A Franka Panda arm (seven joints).
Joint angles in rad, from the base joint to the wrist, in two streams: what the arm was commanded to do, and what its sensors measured. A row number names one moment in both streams.
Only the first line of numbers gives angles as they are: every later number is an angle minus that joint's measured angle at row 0.
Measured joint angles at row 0: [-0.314 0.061 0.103 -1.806 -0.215 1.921 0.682]
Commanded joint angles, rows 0 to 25: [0.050 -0.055 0.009 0.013 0.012 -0.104 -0.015]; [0.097 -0.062 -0.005 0.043 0.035 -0.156 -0.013]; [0.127 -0.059 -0.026 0.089 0.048 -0.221 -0.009]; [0.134 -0.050 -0.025 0.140 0.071 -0.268 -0.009]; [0.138 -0.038 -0.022 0.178 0.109 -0.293 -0.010]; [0.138 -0.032 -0.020 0.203 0.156 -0.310 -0.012]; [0.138 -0.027 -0.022 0.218 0.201 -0.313 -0.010]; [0.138 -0.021 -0.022 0.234 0.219 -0.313 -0.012]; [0.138 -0.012 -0.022 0.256 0.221 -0.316 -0.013]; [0.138 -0.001 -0.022 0.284 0.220 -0.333 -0.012]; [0.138 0.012 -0.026 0.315 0.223 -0.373 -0.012]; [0.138 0.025 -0.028 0.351 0.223 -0.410 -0.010]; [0.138 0.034 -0.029 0.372 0.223 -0.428 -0.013]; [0.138 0.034 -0.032 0.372 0.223 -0.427 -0.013]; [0.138 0.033 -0.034 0.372 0.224 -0.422 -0.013]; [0.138 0.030 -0.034 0.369 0.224 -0.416 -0.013]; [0.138 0.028 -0.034 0.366 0.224 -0.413 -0.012]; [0.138 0.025 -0.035 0.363 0.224 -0.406 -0.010]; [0.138 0.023 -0.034 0.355 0.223 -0.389 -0.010]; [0.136 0.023 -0.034 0.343 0.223 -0.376 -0.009]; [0.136 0.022 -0.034 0.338 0.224 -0.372 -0.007]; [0.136 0.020 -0.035 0.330 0.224 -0.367 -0.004]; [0.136 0.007 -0.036 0.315 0.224 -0.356 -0.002]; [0.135 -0.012 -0.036 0.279 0.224 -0.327 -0.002]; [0.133 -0.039 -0.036 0.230 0.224 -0.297 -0.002]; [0.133 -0.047 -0.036 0.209 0.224 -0.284 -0.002]
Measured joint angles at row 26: [0.133 0.016 -0.030 0.318 0.208 -0.356 0.000]
